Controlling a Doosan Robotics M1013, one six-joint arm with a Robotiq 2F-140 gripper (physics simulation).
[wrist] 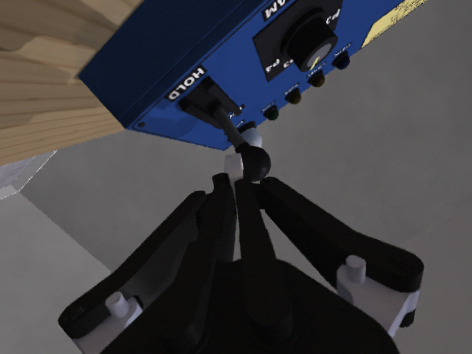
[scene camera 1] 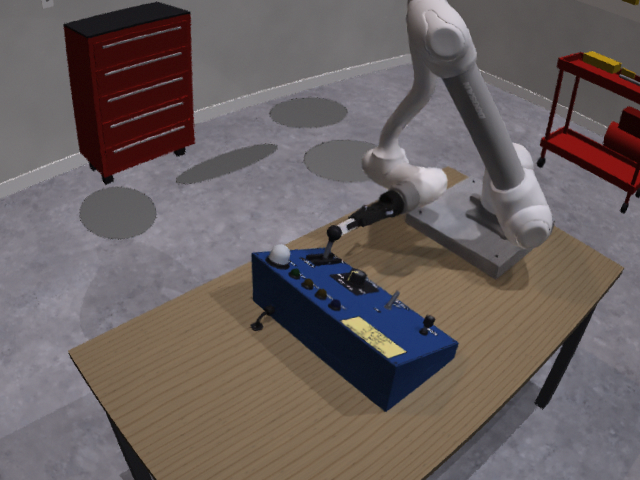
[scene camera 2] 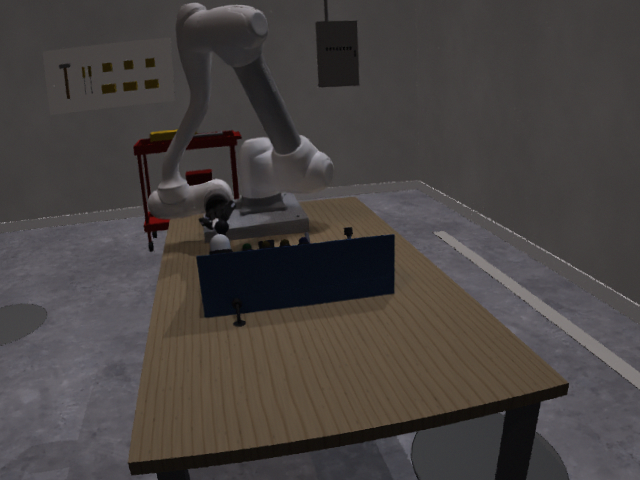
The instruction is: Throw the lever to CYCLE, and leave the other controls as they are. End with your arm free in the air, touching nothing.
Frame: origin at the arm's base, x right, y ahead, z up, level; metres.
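Seen in the pictures: gripper, fingertip midpoint: [wrist: 235,166] [scene camera 1: 335,232] [scene camera 2: 217,230]; arm's base at its link origin: [scene camera 2: 262,206].
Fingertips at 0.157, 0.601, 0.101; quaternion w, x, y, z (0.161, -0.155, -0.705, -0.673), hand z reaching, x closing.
Observation:
Offsets run from my fingertips to a thing's middle, as dx, dy, dz. "spot": to the spot under its first point. Level surfaces: height alone.
The lever has a black ball knob [scene camera 1: 333,232] [scene camera 2: 221,226] [wrist: 257,163] on a grey shaft. It rises from an H-like black slot plate in the blue console [scene camera 1: 320,330] [scene camera 2: 299,276] [wrist: 225,65]. In the wrist view the HOLD label {spot: -0.014, -0.009, -0.090} [wrist: 186,83] is at the slot's near end. The shaft meets the slot away from that label and leans toward the white dome. The label at the other end is partly hidden and cannot be read. My gripper [scene camera 1: 347,226] [wrist: 235,166] is shut and empty. Its pale tips are right beside the ball on the robot's side, seemingly touching it.
The console also bears a white dome {spot: -0.029, +0.208, +0.034} [scene camera 1: 279,255] [scene camera 2: 220,244] [wrist: 251,136], a rotary knob {-0.135, +0.037, -0.047} [scene camera 1: 356,276] [wrist: 310,45], several small coloured lamps, a toggle switch {-0.255, +0.023, -0.045} [scene camera 1: 392,300] and a small black-capped control {-0.375, +0.027, -0.051} [scene camera 1: 428,322]. It stands on the wooden table {dz -0.154} [scene camera 1: 206,392] [scene camera 2: 330,372].

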